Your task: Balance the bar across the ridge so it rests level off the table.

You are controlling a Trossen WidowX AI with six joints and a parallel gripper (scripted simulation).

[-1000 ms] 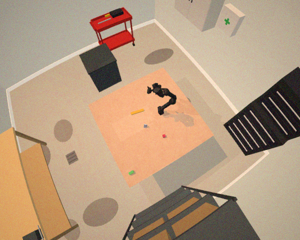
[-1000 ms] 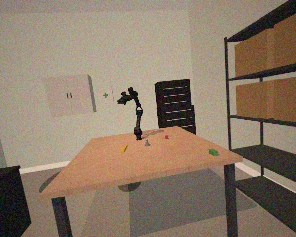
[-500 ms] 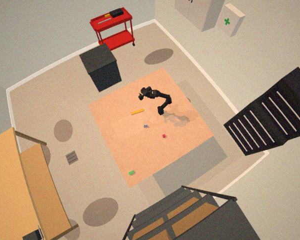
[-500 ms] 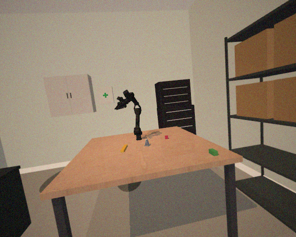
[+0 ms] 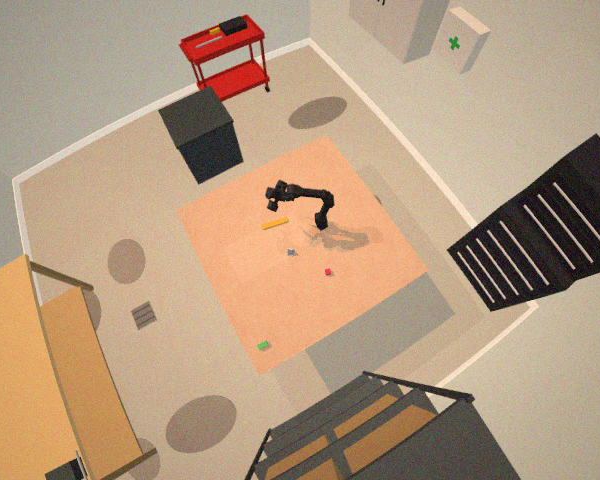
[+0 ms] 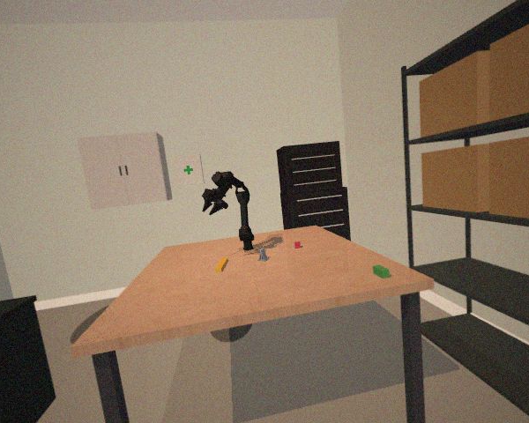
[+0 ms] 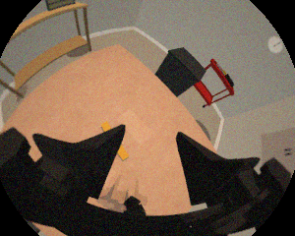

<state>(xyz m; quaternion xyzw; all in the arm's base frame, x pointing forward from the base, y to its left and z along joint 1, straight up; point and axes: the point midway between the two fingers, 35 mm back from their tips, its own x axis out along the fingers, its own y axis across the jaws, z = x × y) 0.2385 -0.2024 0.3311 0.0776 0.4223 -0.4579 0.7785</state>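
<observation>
My gripper tip is now 30 cm above the yellow bar, 5 cm to the right of it and 3 cm short of it. The rest, counted from my gripper tip: green block (72 cm to the left, 49 cm ahead, 29 cm below); red block (53 cm to the left, 29 cm below, 10 cm behind).
</observation>
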